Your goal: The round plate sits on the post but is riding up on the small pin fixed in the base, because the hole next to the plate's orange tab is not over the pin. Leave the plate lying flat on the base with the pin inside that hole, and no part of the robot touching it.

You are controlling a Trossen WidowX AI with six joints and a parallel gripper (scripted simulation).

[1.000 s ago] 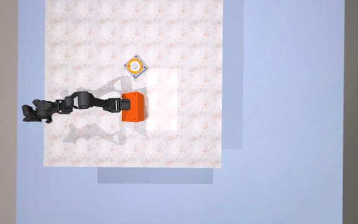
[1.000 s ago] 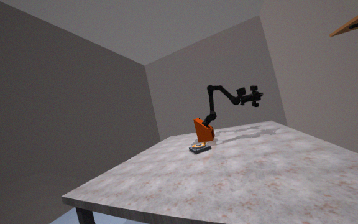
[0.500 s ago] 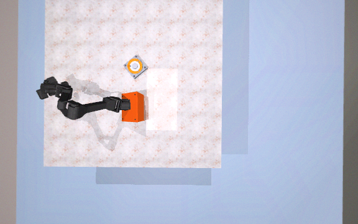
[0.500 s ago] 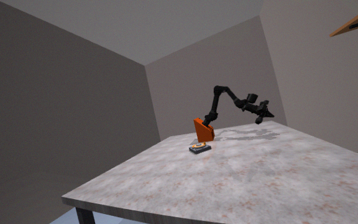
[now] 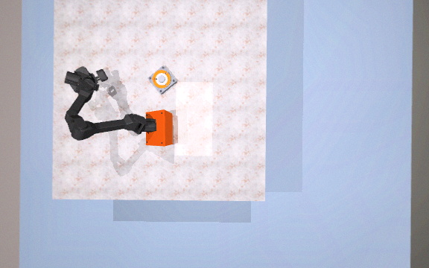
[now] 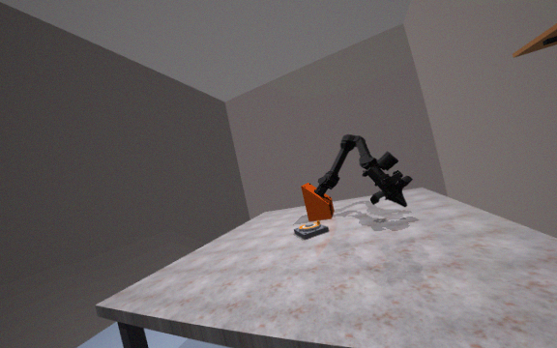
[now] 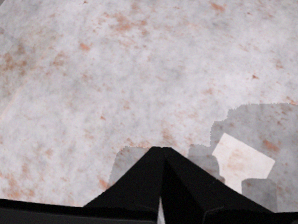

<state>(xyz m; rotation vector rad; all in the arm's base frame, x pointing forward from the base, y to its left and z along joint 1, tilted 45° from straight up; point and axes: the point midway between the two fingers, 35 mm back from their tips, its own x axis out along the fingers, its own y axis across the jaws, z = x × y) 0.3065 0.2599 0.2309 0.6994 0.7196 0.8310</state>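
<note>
The base is 40 mm behind my gripper tip, 410 mm to the right of it and 40 mm below it.
</note>
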